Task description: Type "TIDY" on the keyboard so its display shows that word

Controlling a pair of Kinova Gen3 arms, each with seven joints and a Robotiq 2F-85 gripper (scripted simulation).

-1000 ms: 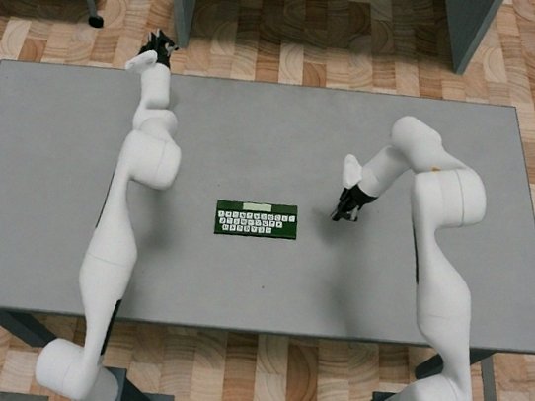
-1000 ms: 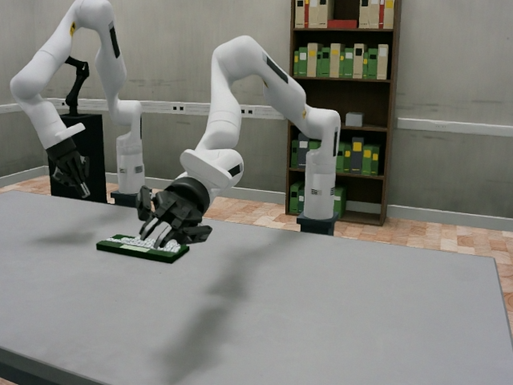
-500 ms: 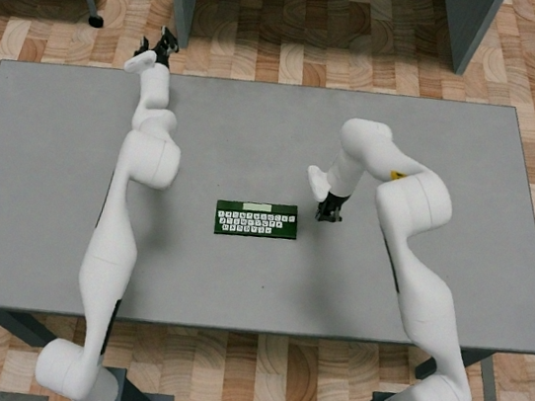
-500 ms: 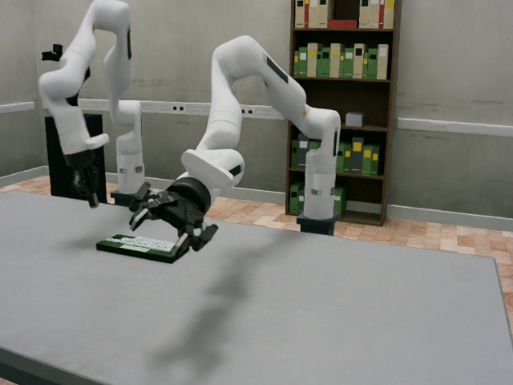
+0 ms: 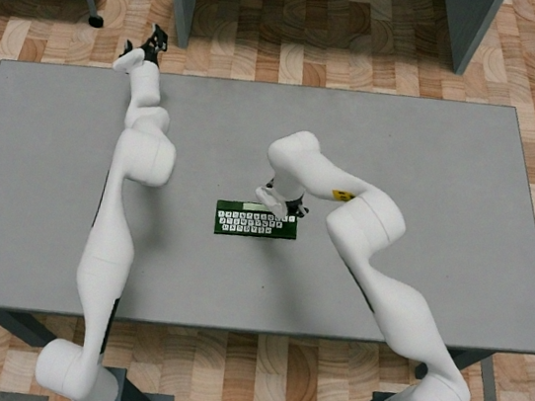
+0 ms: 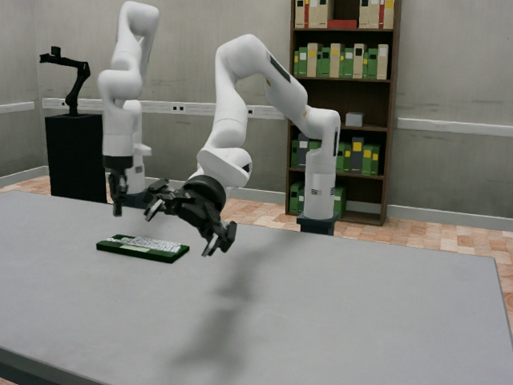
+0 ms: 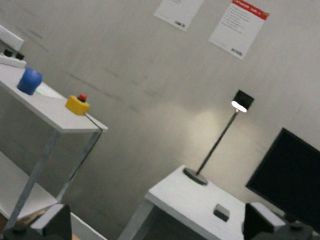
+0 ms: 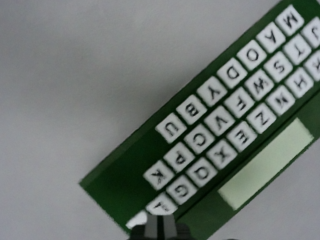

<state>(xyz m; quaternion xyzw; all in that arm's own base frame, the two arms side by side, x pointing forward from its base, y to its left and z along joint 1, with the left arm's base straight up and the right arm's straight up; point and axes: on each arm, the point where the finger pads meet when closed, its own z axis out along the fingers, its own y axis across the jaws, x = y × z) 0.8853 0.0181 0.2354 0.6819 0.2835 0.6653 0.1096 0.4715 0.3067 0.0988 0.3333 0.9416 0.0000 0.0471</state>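
Now: right hand 8 cm above the left-arrow key, 2 cm to the left of it and 1 cm short of it.
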